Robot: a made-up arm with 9 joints. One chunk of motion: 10 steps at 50 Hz.
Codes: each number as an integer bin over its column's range. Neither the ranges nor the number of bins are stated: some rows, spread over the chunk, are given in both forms.
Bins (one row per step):
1: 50 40 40 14 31 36 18 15 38
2: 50 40 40 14 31 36 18 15 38
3: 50 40 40 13 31 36 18 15 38
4: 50 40 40 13 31 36 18 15 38
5: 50 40 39 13 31 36 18 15 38
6: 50 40 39 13 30 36 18 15 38
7: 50 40 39 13 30 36 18 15 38
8: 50 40 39 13 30 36 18 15 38
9: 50 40 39 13 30 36 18 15 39
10: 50 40 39 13 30 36 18 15 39
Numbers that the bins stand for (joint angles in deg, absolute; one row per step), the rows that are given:
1: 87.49 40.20 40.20 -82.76 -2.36 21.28 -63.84 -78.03 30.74
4: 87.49 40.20 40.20 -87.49 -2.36 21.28 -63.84 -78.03 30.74
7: 87.49 40.20 35.47 -87.49 -7.09 21.28 -63.84 -78.03 30.74
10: 87.49 40.20 35.47 -87.49 -7.09 21.28 -63.84 -78.03 35.47
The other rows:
2: 87.49 40.20 40.20 -82.76 -2.36 21.28 -63.84 -78.03 30.74
3: 87.49 40.20 40.20 -87.49 -2.36 21.28 -63.84 -78.03 30.74
5: 87.49 40.20 35.47 -87.49 -2.36 21.28 -63.84 -78.03 30.74
6: 87.49 40.20 35.47 -87.49 -7.09 21.28 -63.84 -78.03 30.74
8: 87.49 40.20 35.47 -87.49 -7.09 21.28 -63.84 -78.03 30.74
9: 87.49 40.20 35.47 -87.49 -7.09 21.28 -63.84 -78.03 35.47

